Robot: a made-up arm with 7 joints. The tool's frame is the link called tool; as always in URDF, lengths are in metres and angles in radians. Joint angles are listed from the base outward.
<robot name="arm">
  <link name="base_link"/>
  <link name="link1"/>
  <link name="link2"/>
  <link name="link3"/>
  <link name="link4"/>
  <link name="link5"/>
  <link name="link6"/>
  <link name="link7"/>
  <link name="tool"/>
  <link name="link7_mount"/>
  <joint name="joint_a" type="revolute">
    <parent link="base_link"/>
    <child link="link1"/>
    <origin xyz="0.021 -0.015 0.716"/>
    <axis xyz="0 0 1"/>
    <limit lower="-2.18" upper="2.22"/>
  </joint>
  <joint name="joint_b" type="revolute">
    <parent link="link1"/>
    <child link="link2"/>
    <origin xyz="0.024 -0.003 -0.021"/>
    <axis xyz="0 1 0"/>
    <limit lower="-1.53" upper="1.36"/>
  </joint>
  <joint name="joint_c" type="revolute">
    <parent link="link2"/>
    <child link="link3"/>
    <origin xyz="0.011 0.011 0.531"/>
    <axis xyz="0 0 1"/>
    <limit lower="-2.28" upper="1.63"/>
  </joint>
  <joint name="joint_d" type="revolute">
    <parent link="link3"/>
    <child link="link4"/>
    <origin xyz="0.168 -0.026 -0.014"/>
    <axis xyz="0 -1 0"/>
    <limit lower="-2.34" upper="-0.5"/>
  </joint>
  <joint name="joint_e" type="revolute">
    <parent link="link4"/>
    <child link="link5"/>
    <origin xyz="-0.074 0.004 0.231"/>
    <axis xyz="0 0 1"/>
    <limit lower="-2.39" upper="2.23"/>
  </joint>
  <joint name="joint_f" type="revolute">
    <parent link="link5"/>
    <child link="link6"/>
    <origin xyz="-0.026 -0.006 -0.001"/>
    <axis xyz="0 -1 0"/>
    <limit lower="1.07" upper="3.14"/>
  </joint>
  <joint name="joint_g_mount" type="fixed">
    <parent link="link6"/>
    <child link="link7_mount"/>
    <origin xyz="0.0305 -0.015 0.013"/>
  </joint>
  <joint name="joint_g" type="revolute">
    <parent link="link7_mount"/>
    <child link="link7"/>
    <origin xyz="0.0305 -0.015 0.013"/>
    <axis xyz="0 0 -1"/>
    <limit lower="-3" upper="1.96"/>
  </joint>
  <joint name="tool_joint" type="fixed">
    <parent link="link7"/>
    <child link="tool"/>
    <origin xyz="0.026 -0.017 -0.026" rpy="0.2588 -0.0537 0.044"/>
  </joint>
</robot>
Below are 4 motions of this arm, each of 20 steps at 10 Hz.
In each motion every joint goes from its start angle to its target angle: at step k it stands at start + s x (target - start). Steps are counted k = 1, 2, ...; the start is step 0. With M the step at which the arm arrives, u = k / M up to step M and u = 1 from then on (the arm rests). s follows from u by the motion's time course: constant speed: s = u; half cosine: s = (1 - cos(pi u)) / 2; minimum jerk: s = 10 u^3 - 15 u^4 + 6 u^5.
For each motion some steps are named. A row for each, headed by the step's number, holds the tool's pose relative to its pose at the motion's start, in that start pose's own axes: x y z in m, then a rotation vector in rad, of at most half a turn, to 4 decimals.
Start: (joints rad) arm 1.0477 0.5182 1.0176 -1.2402 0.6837 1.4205 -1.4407
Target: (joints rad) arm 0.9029 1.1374 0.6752 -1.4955 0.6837 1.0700 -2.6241
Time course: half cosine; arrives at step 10
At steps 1, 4, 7, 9, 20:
1: -0.0145 -0.0016 0.0051 0.0102 -0.0087 0.0129
4: -0.2107 -0.0088 0.0485 0.1190 -0.1617 0.2062
7: -0.4841 0.0194 0.0329 0.1411 -0.4742 0.5386
9: -0.5875 0.0410 0.0017 0.0902 -0.6203 0.6840
20: -0.6008 0.0443 -0.0035 0.0803 -0.6404 0.7036

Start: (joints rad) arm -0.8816 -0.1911 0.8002 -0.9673 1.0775 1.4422 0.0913
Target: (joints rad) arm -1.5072 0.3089 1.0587 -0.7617 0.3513 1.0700 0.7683
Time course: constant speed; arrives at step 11
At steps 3, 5, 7, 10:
3: 0.0091 -0.0875 0.0947 -0.1820 -0.0846 -0.3104
5: -0.0046 -0.1395 0.1669 -0.2902 -0.1612 -0.5232
7: -0.0343 -0.1843 0.2429 -0.3869 -0.2528 -0.7403
10: -0.1085 -0.2347 0.3572 -0.5071 -0.4160 -1.0740

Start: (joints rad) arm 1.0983 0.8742 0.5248 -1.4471 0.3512 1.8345 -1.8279
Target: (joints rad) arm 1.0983 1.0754 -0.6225 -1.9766 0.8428 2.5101 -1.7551
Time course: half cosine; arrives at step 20
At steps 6, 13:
6: -0.1310 0.0373 -0.0031 -0.1097 -0.0553 -0.2990
13: -0.3643 0.2625 -0.0186 -0.4349 -0.0455 -1.1250

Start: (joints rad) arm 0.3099 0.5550 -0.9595 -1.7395 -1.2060 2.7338 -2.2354
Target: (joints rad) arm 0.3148 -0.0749 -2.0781 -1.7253 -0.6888 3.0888 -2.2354
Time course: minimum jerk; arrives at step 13
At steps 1, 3, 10, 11, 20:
1: 0.0004 0.0032 -0.0012 0.0016 -0.0021 -0.0054
3: 0.0107 0.0667 -0.0238 0.0323 -0.0431 -0.1130
10: 0.4550 0.5965 -0.1356 0.4374 -0.4097 -1.2380
11: 0.5002 0.6148 -0.1332 0.4763 -0.4334 -1.3065
20: 0.5237 0.6230 -0.1315 0.4971 -0.4456 -1.3409

